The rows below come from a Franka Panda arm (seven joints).
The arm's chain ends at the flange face. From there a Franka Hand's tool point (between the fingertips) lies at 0.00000 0.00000 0.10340 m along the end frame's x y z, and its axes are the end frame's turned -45 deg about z.
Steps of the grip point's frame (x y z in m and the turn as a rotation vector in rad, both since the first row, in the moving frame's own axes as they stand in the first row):
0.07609 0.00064 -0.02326 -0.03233 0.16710 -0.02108
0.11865 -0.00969 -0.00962 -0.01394 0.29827 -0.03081
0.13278 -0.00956 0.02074 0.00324 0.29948 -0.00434
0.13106 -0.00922 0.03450 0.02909 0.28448 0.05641
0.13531 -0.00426 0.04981 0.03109 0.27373 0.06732
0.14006 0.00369 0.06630 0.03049 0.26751 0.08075
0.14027 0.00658 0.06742 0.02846 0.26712 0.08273
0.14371 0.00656 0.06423 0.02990 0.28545 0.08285
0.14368 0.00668 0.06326 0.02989 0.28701 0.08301
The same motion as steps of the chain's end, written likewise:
0.03985 -0.04339 -0.02177 0.09530 0.14102 -0.02108
0.05488 -0.06992 -0.00504 0.20105 0.22077 -0.03081
0.06584 -0.07880 0.02534 0.21406 0.20947 -0.00434
0.06710 -0.07711 0.03870 0.22173 0.18059 0.05641
0.07442 -0.07729 0.05371 0.21554 0.17157 0.06732
0.08367 -0.07562 0.07002 0.21072 0.16760 0.08075
0.08573 -0.07392 0.07113 0.20901 0.16876 0.08273
0.08690 -0.07503 0.06846 0.22299 0.18070 0.08285
0.08685 -0.07482 0.06753 0.22408 0.18181 0.08301

